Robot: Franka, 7 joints.
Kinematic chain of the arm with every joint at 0, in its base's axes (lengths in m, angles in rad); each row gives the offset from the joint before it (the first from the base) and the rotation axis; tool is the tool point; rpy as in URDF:
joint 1: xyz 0 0 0.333 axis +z
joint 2: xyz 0 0 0 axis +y
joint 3: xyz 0 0 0.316 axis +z
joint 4: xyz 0.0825 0 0 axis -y
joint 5: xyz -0.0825 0 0.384 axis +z
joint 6: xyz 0 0 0 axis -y
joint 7: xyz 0.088 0 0 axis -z
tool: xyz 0 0 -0.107 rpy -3.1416 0 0
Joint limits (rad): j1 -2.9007..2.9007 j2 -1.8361..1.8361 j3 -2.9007..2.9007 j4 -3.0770..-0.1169 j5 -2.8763..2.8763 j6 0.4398..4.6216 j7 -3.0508..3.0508
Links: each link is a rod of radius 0.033 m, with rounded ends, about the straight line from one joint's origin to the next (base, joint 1, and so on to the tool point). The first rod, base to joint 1, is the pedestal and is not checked.
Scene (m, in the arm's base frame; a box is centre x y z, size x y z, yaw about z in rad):
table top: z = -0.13
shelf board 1: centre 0.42 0.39 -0 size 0.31 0.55 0.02 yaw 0.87
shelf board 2: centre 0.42 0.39 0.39 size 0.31 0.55 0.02 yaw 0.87
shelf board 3: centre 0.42 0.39 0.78 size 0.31 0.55 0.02 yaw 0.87
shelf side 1: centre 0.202 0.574 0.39 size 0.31 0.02 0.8 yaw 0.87
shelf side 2: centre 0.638 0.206 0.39 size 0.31 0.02 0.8 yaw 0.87
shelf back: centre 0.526 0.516 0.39 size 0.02 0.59 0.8 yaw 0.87
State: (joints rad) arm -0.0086 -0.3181 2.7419 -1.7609 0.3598 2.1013 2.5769
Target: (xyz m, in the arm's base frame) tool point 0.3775 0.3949 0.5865
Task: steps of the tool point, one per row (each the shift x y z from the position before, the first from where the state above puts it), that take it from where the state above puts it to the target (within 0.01 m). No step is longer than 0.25 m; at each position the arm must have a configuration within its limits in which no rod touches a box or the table.
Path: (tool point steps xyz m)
1: 0.1290 0.1180 0.1297
2: 0.1699 0.0530 0.1088
3: 0.1768 -0.0239 0.0817
4: 0.1517 -0.0281 -0.0334
5: 0.1124 -0.0692 -0.0474
6: 0.0637 -0.0874 -0.0557
7: 0.0692 0.0830 -0.0098
8: 0.0627 0.0703 -0.0075
9: 0.0466 0.0582 0.0173

